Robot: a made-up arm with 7 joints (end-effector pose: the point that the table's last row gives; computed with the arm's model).
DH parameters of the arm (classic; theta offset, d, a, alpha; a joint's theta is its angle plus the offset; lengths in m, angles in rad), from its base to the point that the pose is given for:
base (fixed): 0 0 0 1.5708
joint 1: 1.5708 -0.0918 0 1.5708
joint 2: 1.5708 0 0 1.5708
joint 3: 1.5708 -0.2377 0 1.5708
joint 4: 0 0 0 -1.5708
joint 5: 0 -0.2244 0 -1.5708
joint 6: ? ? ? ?
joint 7: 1.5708 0 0 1.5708
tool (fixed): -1.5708 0 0 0
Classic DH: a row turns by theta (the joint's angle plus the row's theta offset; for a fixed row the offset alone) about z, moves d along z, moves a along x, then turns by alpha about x.
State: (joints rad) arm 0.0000 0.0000 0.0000 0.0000 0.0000 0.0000 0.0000
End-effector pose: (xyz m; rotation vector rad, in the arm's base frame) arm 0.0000 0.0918 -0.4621 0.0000 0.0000 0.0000
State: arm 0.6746 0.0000 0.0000 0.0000 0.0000 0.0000 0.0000
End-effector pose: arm 0.2886 0.0918 -0.3609 0.0000 -0.6746 0.0000
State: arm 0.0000 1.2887 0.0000 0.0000 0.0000 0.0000 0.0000
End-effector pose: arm 0.0000 0.5356 -0.1286 1.2887 0.0000 0.0000
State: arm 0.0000 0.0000 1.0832 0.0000 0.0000 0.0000 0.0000
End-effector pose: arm 0.0000 0.0918 -0.4621 0.0000 0.0000 1.0832
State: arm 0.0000 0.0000 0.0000 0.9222 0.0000 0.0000 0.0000
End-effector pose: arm 0.1788 0.0918 -0.3733 0.0000 -0.9222 0.0000
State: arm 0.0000 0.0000 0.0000 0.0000 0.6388 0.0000 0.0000
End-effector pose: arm 0.0000 0.0918 -0.4621 0.0000 0.0000 0.6388
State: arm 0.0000 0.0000 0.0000 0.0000 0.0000 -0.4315 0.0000
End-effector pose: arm 0.0000 0.0918 -0.4621 0.0000 -0.4315 0.0000
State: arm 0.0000 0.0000 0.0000 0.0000 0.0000 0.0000 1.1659
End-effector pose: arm 0.0000 0.0918 -0.4621 -1.1659 0.0000 0.0000
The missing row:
joint 6: -1.5708 0 0 1.5708
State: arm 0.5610 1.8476 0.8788 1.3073 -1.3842 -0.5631 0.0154
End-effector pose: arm -0.0114 0.3311 0.2780 2.9136 -0.0256 -1.0089
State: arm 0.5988 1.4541 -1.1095 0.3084 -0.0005 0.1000 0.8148
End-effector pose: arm 0.0888 0.5331 -0.0764 0.6040 0.3634 -0.4641
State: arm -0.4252 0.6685 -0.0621 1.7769 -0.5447 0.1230 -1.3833
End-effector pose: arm 0.1341 0.2000 -0.2352 1.7323 -1.7894 -0.1459
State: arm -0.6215 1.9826 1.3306 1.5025 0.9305 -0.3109 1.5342
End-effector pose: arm 0.2183 0.2366 0.2133 0.0362 -1.1227 -2.2952
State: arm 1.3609 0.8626 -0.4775 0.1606 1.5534 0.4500 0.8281
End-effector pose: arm 0.3110 0.4299 -0.0337 -0.9721 -1.7856 0.5619
